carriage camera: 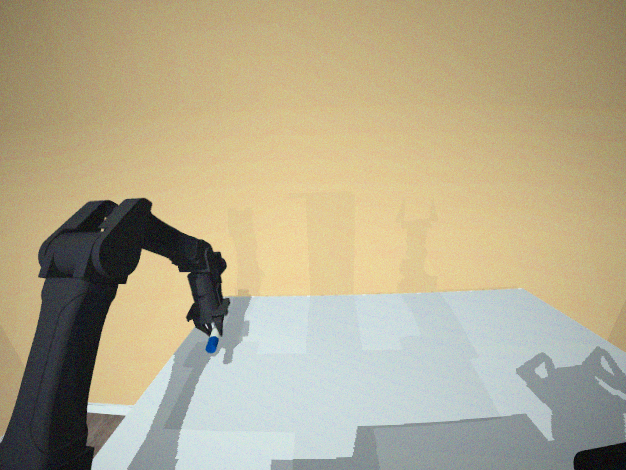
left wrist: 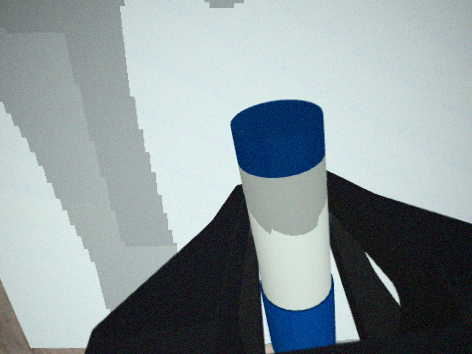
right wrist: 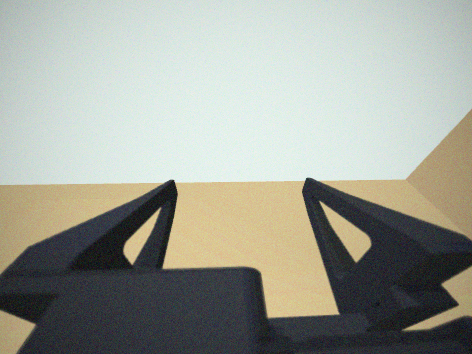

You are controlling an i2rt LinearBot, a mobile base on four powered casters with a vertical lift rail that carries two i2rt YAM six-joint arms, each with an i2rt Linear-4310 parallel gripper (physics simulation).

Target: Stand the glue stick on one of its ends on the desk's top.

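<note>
The glue stick (carriage camera: pixel 212 344) (left wrist: pixel 292 200) is white with blue ends. My left gripper (carriage camera: pixel 214 331) (left wrist: pixel 282 192) is shut on its white middle part. In the carriage view the stick is tilted, its blue end pointing down and slightly toward the camera. Its shadow lies apart from it on the desk's top (carriage camera: pixel 353 384) (left wrist: pixel 400 100), so it seems to be held above the desk, near the left edge. My right gripper (right wrist: pixel 240 185) is open and empty, facing a tan wall and a pale surface. The stick's far blue end is partly hidden in the left wrist view.
A tan wall (carriage camera: pixel 328 126) (right wrist: pixel 225 225) rises behind the desk. Brown floor (carriage camera: pixel 103 430) (left wrist: pixel 10 325) shows past the desk's left edge. Shadows of the robot fall across the desk. A dark robot part (carriage camera: pixel 601 456) shows at the bottom right corner of the carriage view.
</note>
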